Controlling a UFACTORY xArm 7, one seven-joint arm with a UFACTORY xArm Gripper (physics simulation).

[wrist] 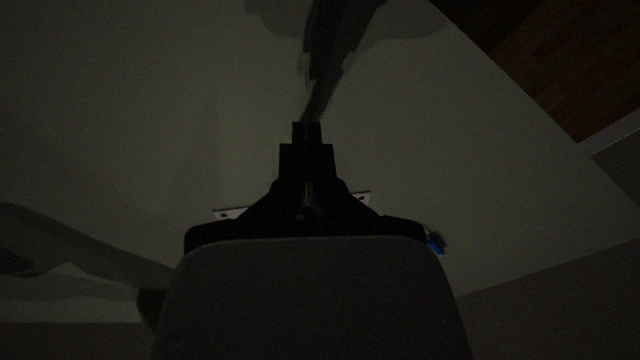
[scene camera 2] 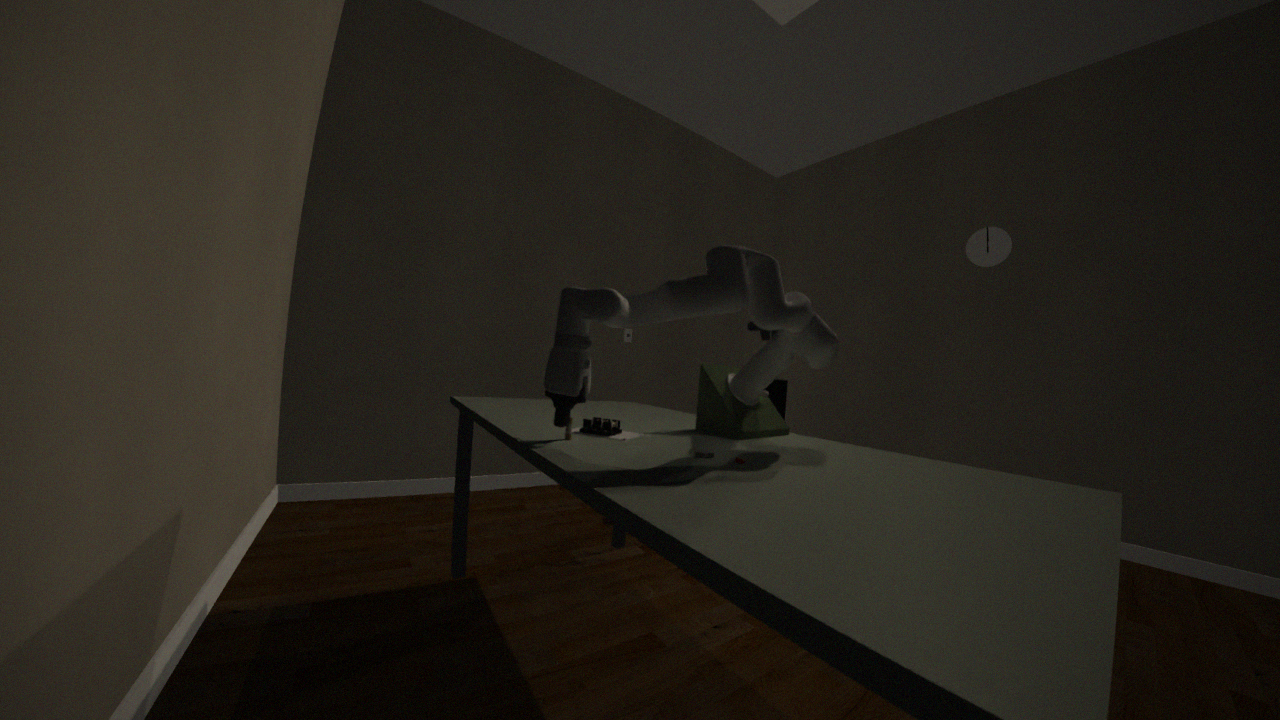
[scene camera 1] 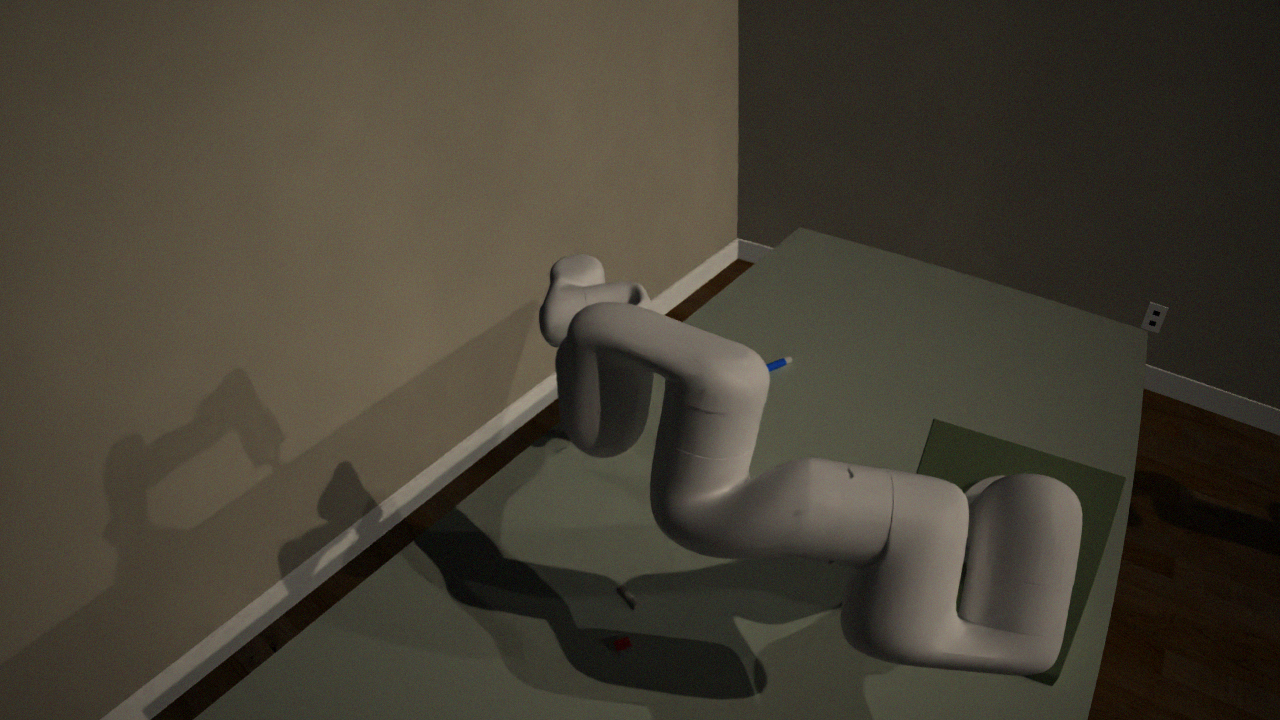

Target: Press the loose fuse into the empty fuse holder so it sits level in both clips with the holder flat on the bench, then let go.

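Pixels of known places: gripper, between the fingertips: [wrist: 305, 139] [scene camera 2: 561, 426]; arm's base, origin of its link: [scene camera 2: 741, 390].
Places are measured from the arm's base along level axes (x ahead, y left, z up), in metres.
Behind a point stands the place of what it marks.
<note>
My gripper [scene camera 2: 562, 422] {x 0.618, y 0.093, z -0.100 m} [wrist: 305, 139] {x 0.618, y 0.093, z -0.100 m} is shut with nothing between its fingers, pointing down low over the bench. The loose fuse [scene camera 2: 569, 430] {x 0.594, y 0.085, z -0.111 m} appears as a small tan upright shape on the bench, right beside the fingertips in scene camera 2. It is hidden behind the fingers in the wrist view, and whether they touch it I cannot tell. The black fuse holder [scene camera 2: 600, 427] {x 0.491, y 0.026, z -0.114 m} is beside it on a pale plate [scene camera 2: 629, 436] {x 0.423, y 0.056, z -0.131 m} [wrist: 230, 214] {x 0.460, y 0.083, z -0.131 m}. In the wrist view the fingers cover most of the holder. The arm hides fuse and holder in scene camera 1.
A blue pen-like thing [scene camera 1: 776, 365] {x 0.499, y -0.259, z -0.123 m} [wrist: 436, 245] {x 0.520, y -0.230, z -0.119 m} lies beyond the holder. A small red object [scene camera 1: 622, 643] {x 0.324, y 0.349, z -0.127 m} [scene camera 2: 739, 460] {x 0.332, y 0.356, z -0.127 m} and a small dark piece [scene camera 1: 627, 597] {x 0.367, y 0.293, z -0.126 m} [scene camera 2: 704, 454] {x 0.371, y 0.292, z -0.127 m} lie on the bench [scene camera 1: 895, 313] {x 0.403, y -0.592, z -0.133 m}. A green panel [scene camera 1: 1029, 454] {x 0.004, y -0.066, z 0.070 m} [scene camera 2: 713, 402] {x 0.124, y 0.015, z -0.041 m} is near the arm's base.
</note>
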